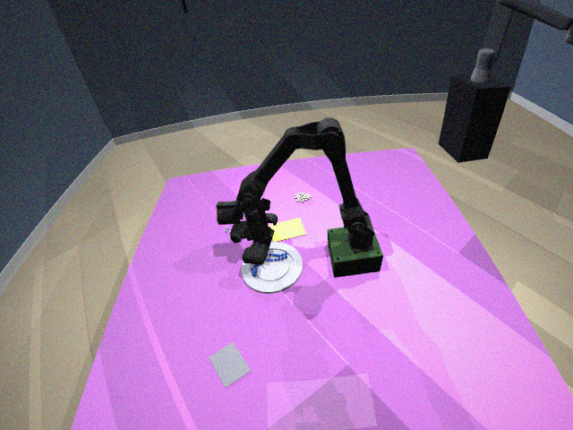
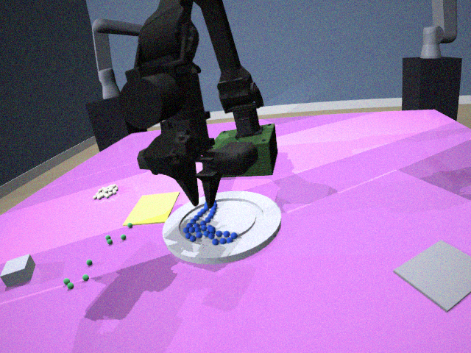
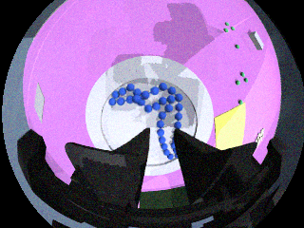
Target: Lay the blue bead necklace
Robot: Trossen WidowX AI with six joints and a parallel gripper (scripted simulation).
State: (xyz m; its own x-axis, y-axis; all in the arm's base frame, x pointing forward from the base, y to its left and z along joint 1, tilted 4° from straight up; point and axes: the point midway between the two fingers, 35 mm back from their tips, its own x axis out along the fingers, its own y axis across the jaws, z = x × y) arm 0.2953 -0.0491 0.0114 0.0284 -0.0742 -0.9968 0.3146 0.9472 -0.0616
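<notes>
Now: the round white bead board 40 mm below my gripper tip, 20 mm to the left of it and 10 mm behind it. From my gripper tip the other things lie so: yellow sheet (140 mm to the right, 80 mm behind, 40 mm below); grey tile (320 mm to the left, 130 mm ahead, 40 mm below); cube (310 mm to the right, 140 mm ahead, 30 mm below).
</notes>
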